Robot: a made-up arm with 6 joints. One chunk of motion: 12 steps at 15 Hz.
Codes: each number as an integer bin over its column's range. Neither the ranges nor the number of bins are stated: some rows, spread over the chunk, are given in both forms.
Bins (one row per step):
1: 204 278 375 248 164 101
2: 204 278 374 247 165 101
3: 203 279 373 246 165 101
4: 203 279 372 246 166 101
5: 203 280 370 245 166 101
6: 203 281 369 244 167 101
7: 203 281 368 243 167 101
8: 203 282 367 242 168 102
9: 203 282 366 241 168 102
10: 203 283 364 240 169 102
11: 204 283 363 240 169 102
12: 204 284 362 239 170 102
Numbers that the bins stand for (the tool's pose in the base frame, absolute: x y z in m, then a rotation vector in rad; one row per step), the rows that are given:
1: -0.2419 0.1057 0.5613 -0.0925 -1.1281 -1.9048
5: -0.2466 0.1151 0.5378 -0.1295 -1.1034 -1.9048
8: -0.2466 0.1245 0.5237 -0.1664 -1.0788 -1.8925
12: -0.2419 0.1339 0.5002 -0.2034 -1.0541 -1.8925
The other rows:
2: -0.2419 0.1057 0.5566 -0.1048 -1.1158 -1.9048
3: -0.2466 0.1104 0.5519 -0.1171 -1.1158 -1.9048
4: -0.2466 0.1104 0.5472 -0.1171 -1.1034 -1.9048
6: -0.2466 0.1198 0.5331 -0.1418 -1.0911 -1.9048
7: -0.2466 0.1198 0.5284 -0.1541 -1.0911 -1.9048
9: -0.2466 0.1245 0.5190 -0.1788 -1.0788 -1.8925
10: -0.2466 0.1292 0.5096 -0.1911 -1.0664 -1.8925
11: -0.2419 0.1292 0.5049 -0.1911 -1.0664 -1.8925

